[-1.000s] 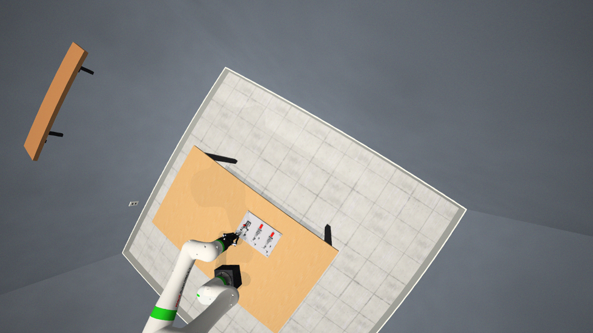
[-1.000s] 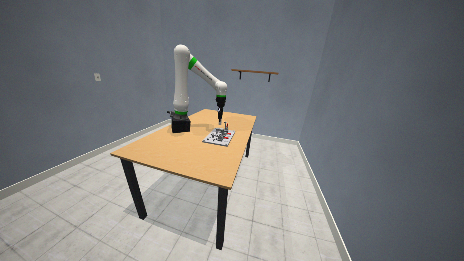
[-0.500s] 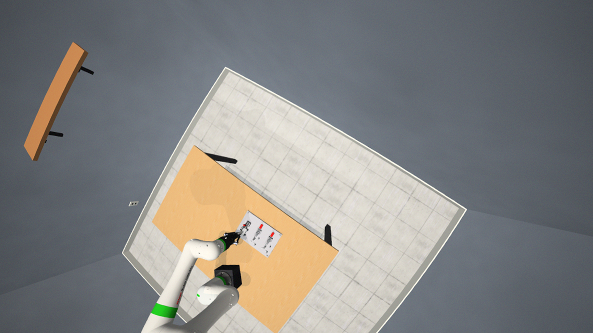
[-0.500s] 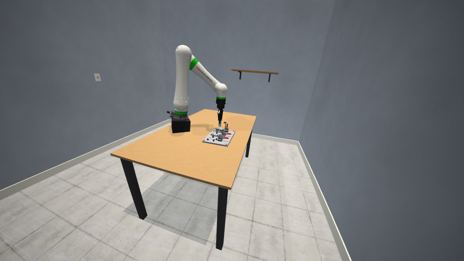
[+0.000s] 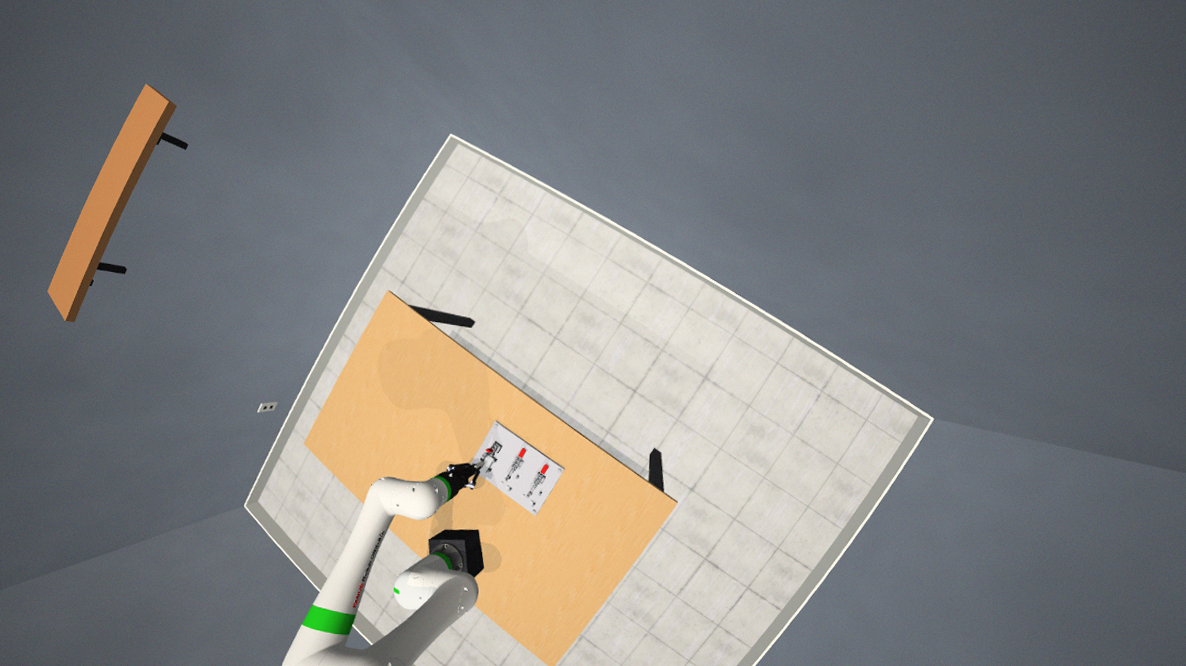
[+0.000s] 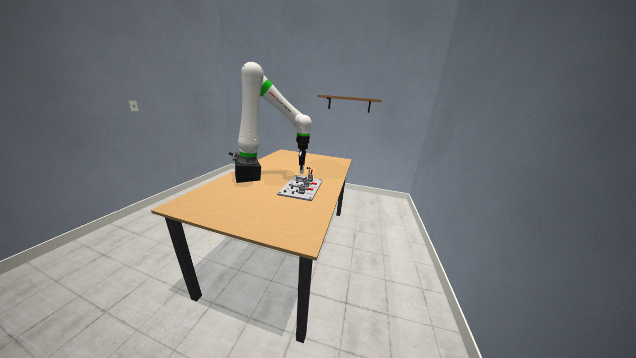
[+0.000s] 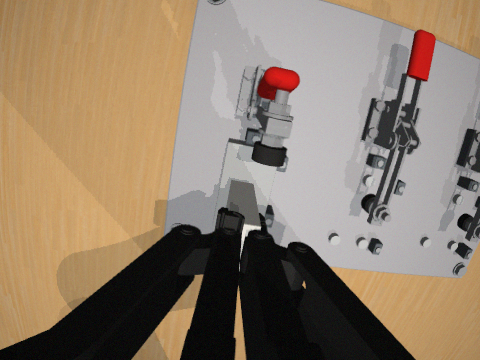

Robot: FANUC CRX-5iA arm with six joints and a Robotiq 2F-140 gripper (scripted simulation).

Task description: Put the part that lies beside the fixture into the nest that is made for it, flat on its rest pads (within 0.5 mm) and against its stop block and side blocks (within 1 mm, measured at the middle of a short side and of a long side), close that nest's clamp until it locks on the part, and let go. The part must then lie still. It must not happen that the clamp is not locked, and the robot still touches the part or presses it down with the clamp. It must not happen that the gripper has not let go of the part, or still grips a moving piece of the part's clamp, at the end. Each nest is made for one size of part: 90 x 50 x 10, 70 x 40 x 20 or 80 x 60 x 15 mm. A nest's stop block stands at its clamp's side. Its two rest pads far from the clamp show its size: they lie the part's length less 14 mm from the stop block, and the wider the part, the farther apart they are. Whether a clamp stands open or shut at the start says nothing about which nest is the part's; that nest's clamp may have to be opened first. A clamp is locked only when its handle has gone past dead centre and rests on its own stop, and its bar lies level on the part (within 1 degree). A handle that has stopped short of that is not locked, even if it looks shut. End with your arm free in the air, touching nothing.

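Now: hand 1 cm to the left of the grey rectangular part and 6 cm above it. From my hand the other things lie so: fixture plate (7 cm ahead, 10 cm to the right, 9 cm below).
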